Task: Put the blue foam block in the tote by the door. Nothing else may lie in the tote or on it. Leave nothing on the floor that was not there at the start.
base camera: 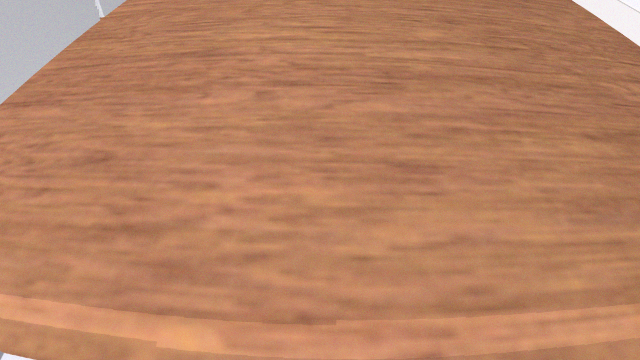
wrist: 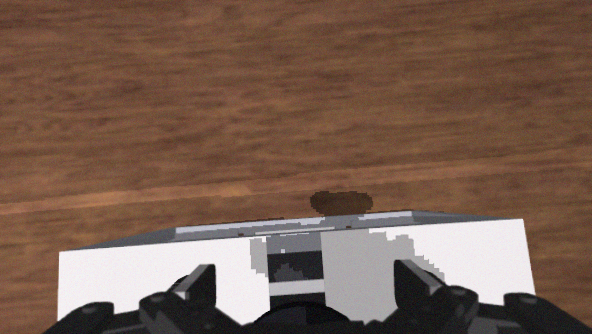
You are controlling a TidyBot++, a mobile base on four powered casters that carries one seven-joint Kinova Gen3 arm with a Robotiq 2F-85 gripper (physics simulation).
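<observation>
My gripper is open and empty in the wrist view, its two black fingers standing wide apart above the white top of the robot's base. The blue foam block does not show in either view. The tote does not show in either view, and neither does the door.
The wooden floor fills most of both views. In the base camera view a grey surface stands at the upper left and a white wall base at the upper right. The base's white top spans the bottom of the wrist view.
</observation>
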